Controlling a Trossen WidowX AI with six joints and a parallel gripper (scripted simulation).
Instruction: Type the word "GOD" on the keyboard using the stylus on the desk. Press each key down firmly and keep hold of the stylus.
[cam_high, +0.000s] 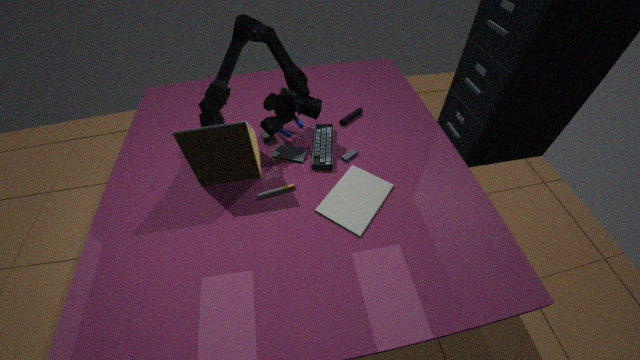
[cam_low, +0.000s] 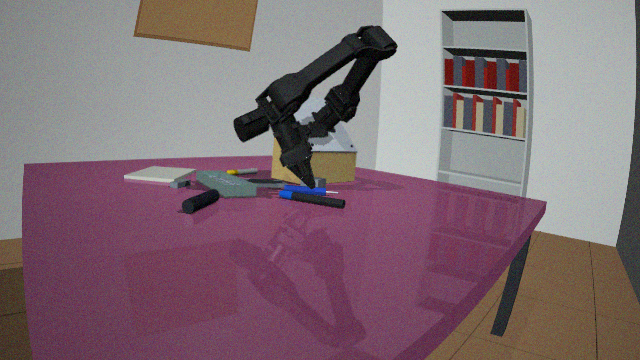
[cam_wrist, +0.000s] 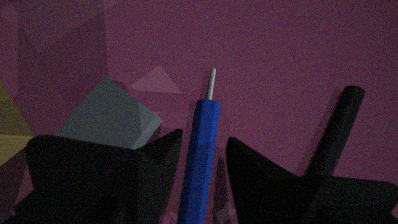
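My gripper tip is 8 cm short of the blue-capped black marker, 4 cm to the right of it and 1 cm above it. Round my gripper tip: grey pad (4 cm ahead, 14 cm to the right, 1 cm below); then blue stylus (1 cm behind, 1 cm to the left, 1 cm below); then thin grey tip (3 cm behind, 3 cm to the left, 1 cm below).
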